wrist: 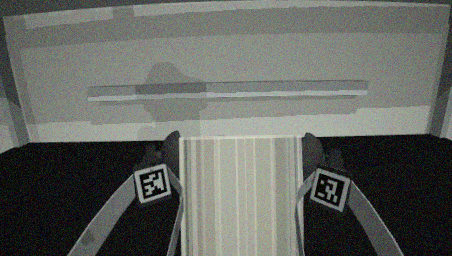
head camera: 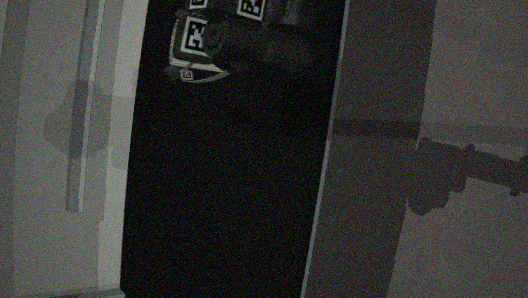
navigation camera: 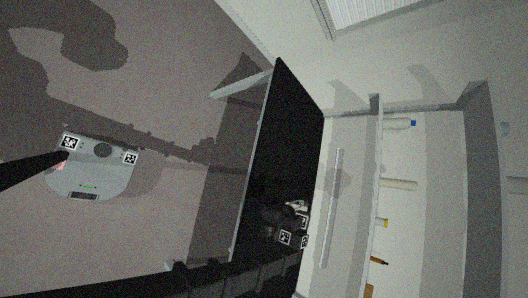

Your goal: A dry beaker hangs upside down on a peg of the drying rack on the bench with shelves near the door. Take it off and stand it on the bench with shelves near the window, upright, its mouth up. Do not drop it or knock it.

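Places are measured from the robot's base along level axes (x ahead, y left, z up), in metres.
Pixels of known places: gripper, between the fingertips: (wrist: 241, 151); robot's base, origin of its link: (navigation camera: 103, 149).
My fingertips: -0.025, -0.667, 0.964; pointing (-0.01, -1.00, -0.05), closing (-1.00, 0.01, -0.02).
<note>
For each thing: its top centre in the pictures, then the offset to it from my fingertips, as dx, dy, dz. "pt": a spot on its surface instead. Level surfaces: height alone.
- black bench top, height of its surface: dz -0.202
- blue-capped bottle, a spot on its surface: (navigation camera: 397, 123) pt +0.633, -0.422, +0.336
- cream cylinder, a spot on its surface: (navigation camera: 400, 184) pt +0.247, -0.386, +0.358
- yellow-capped jar, a spot on its surface: (navigation camera: 381, 222) pt +0.027, -0.421, +0.287
- brown bottle, a spot on its surface: (navigation camera: 378, 260) pt -0.187, -0.485, +0.298
A pale, streaked see-through beaker (wrist: 241, 200) is gripped between the two fingertips in the wrist view; its far edge is level with them. Which end is its mouth cannot be told. My gripper (wrist: 241, 151) (head camera: 194, 69) is shut on the beaker. It is over the black bench top (head camera: 225, 200) (navigation camera: 287, 125) (wrist: 50, 200), near the back wall side; its height above the top is hard to judge. In the navigation view the gripper (navigation camera: 296, 207) is small and dark, and the beaker is not clearly made out. The drying rack does not show.
A pale rail (head camera: 82, 145) (navigation camera: 331, 207) (wrist: 230, 94) runs along the bench's back panel. Above it, a shelf (navigation camera: 377, 150) bears a blue-capped bottle (navigation camera: 397, 123), a cream cylinder (navigation camera: 400, 184), a yellow-capped jar (navigation camera: 381, 222) and a brown bottle (navigation camera: 378, 260). My base (navigation camera: 95, 172) stands in front of the bench.
</note>
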